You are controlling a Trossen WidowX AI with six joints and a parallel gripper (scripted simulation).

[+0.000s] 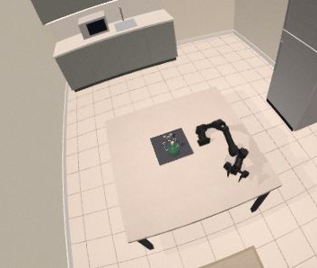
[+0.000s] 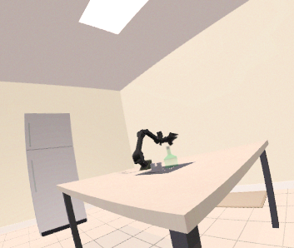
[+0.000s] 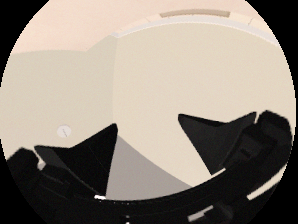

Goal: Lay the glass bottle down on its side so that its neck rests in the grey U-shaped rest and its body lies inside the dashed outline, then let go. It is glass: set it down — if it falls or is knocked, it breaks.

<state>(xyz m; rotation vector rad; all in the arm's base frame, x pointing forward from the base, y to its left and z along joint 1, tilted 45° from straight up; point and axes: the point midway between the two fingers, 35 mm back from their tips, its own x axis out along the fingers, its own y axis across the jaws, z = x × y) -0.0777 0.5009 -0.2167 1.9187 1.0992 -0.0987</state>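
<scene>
The green glass bottle is 510 mm to the right of my gripper tip, 320 mm ahead of it and 160 mm below it. Round my gripper tip: dark grey mat: 590 mm to the right, 330 mm ahead, 250 mm below.
</scene>
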